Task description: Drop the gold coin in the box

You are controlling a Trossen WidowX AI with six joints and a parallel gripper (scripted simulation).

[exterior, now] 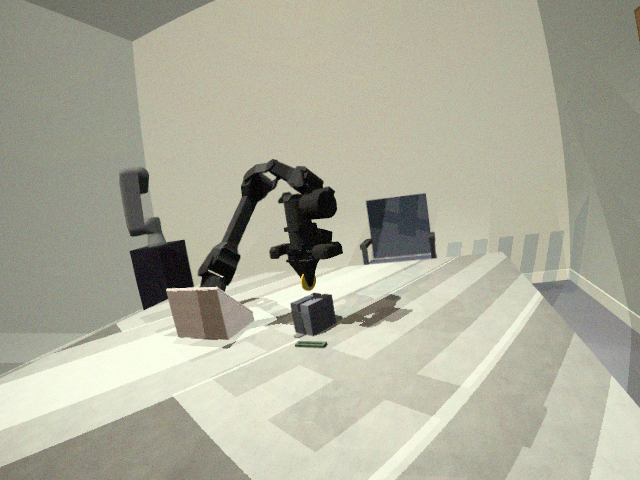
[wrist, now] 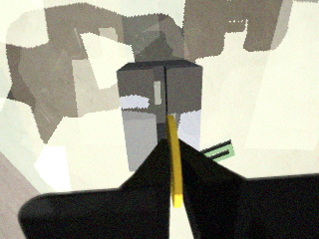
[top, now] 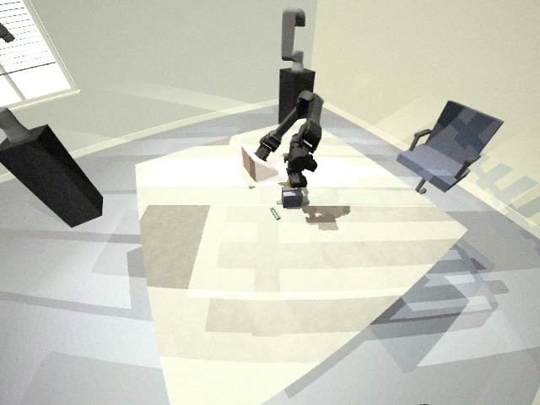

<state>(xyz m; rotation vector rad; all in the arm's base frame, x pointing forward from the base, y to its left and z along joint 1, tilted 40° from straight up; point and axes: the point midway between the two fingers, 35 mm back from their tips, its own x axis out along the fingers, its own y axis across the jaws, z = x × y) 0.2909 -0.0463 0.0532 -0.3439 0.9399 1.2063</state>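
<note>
Now: the gold coin 1 cm above my gripper tip.
</note>
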